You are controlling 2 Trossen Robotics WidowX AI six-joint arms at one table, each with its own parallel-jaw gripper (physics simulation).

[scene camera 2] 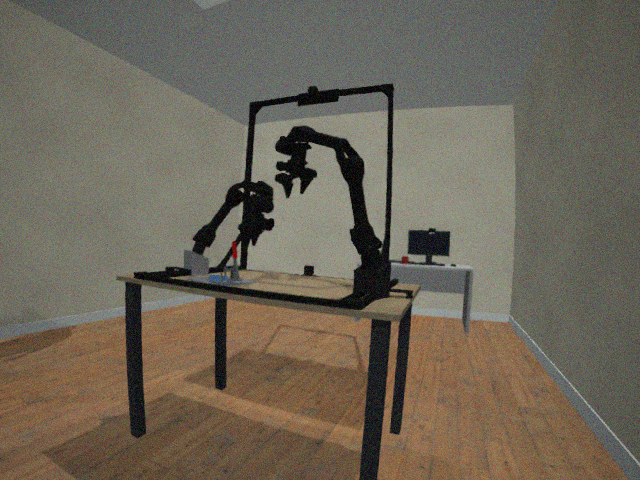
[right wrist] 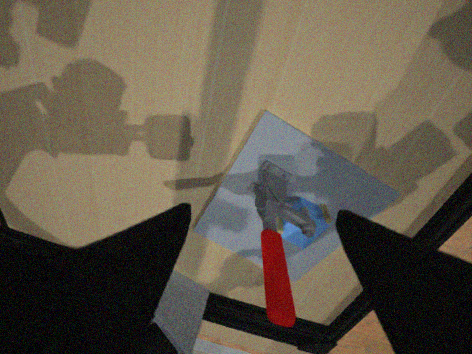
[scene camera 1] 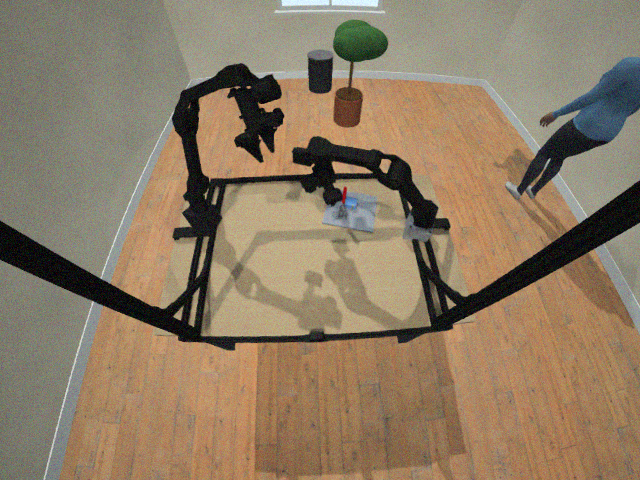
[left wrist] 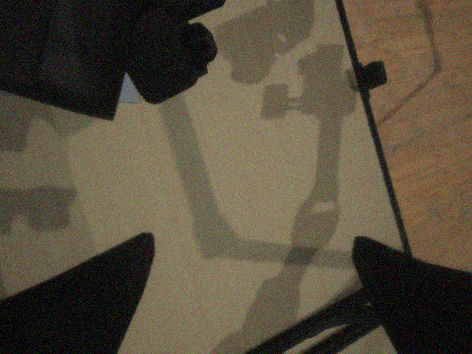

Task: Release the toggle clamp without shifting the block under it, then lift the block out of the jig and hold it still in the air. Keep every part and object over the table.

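Frame: origin at the left arm's base, x back, y right, z up, level; millimetres.
Seen in the pictures: left gripper, fingertip midpoint: (scene camera 2: pixel 294 195) (scene camera 1: pixel 267 157) (left wrist: pixel 253 244); right gripper, fingertip midpoint: (scene camera 2: pixel 250 246) (right wrist: pixel 262 214); left arm's base, link origin: (scene camera 2: pixel 372 266) (scene camera 1: pixel 198 208); right arm's base, link origin: (scene camera 2: pixel 196 254) (right wrist: pixel 159 342) (scene camera 1: pixel 422 219).
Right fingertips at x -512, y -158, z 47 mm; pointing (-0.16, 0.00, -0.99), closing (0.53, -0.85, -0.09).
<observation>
Pixels of each thing's top centre, then the offset from my right fingertips to it. "spot": a spot on its surface instead. Level surfaces: height alone.
- toggle clamp, surface spot: (right wrist: pixel 277 280) (scene camera 1: pixel 343 193) (scene camera 2: pixel 236 246) spot: dz -4, dx -43, dy -44 mm
- blue block, top centre: (right wrist: pixel 303 229) (scene camera 2: pixel 218 275) (scene camera 1: pixel 350 201) dz -127, dx -69, dy -111 mm
- grey jig plate, top centre: (right wrist: pixel 283 215) (scene camera 2: pixel 221 280) (scene camera 1: pixel 351 208) dz -149, dx -81, dy -89 mm
- wooden table, surface height: dz -157 mm
The toggle clamp (scene camera 1: pixel 344 195) (scene camera 2: pixel 234 250) (right wrist: pixel 277 280) has its red handle upright; its grey arm reaches over the blue block (scene camera 1: pixel 351 203) (scene camera 2: pixel 218 277) (right wrist: pixel 302 241), contact unclear. The block sits between small yellowish pieces on the grey jig plate (scene camera 1: pixel 364 219) (right wrist: pixel 350 185). My right gripper (scene camera 1: pixel 333 196) (scene camera 2: pixel 253 242) (right wrist: pixel 262 214) is open and empty, above the jig, with the clamp in view between its fingertips. My left gripper (scene camera 1: pixel 266 156) (scene camera 2: pixel 295 194) (left wrist: pixel 253 244) is open and empty, high above the table and apart from the jig.
A grey panel (scene camera 1: pixel 417 231) (scene camera 2: pixel 196 262) (right wrist: pixel 185 300) stands near the right arm's base. Black rails (scene camera 1: pixel 320 338) edge the wooden table (scene camera 1: pixel 289 206). The right arm's dark body fills the upper left of the left wrist view. A person (scene camera 1: pixel 602 118) stands off the table at the right in scene camera 1.
</observation>
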